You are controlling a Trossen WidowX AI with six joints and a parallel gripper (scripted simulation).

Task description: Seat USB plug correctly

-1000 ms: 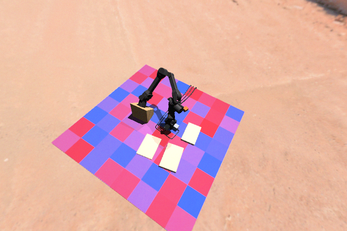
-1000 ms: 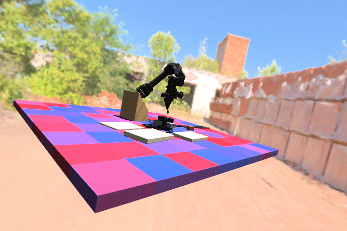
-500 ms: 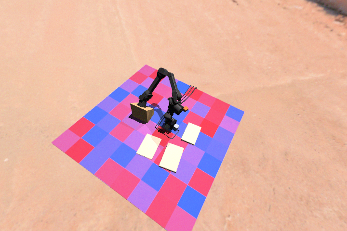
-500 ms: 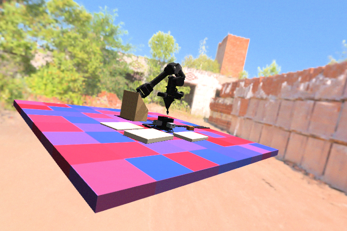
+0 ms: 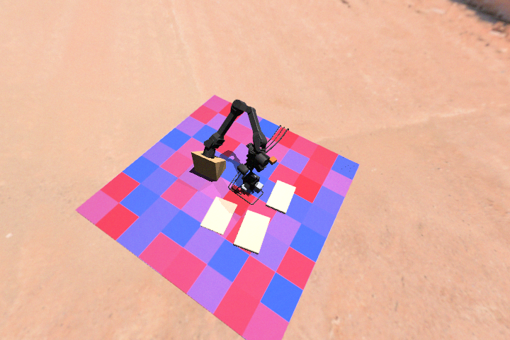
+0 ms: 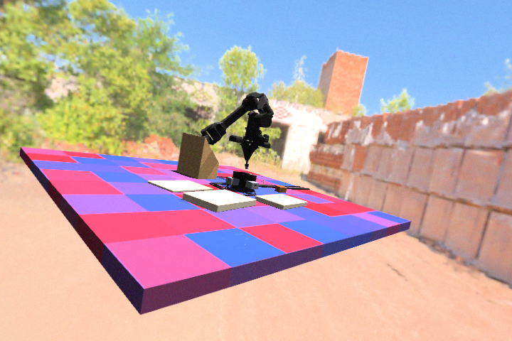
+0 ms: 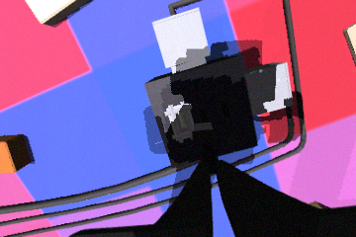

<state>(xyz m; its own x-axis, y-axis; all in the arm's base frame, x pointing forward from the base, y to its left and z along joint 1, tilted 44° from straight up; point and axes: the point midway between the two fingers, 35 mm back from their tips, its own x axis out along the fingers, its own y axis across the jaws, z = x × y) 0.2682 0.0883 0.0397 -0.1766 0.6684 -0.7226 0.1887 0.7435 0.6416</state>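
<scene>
Now: the silver USB socket 10 mm ahead of my gripper tip, 10 mm to the left of it and 60 mm below it. Round my gripper tip: dark USB plug 10 mm ahead, 10 mm below; then small orange block 20 mm ahead, 240 mm to the left, 120 mm below.
</scene>
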